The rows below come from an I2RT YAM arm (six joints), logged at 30 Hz.
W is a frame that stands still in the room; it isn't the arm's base.
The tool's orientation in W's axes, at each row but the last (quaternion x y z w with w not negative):
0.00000, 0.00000, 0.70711, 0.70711
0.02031, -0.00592, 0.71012, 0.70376
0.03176, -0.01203, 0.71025, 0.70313
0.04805, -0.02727, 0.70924, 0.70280
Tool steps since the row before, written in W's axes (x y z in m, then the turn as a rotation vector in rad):
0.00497, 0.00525, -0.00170, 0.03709, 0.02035, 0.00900
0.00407, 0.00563, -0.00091, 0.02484, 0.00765, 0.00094
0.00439, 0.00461, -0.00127, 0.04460, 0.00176, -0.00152
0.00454, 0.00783, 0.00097, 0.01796, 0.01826, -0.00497
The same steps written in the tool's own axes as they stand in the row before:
0.00525, -0.00497, -0.00170, 0.02035, -0.03709, 0.00900
0.00556, -0.00414, -0.00103, 0.00747, -0.02489, 0.00117
0.00448, -0.00447, -0.00143, 0.00125, -0.04464, -0.00037
0.00785, -0.00459, 0.00027, 0.01749, -0.01829, -0.00634

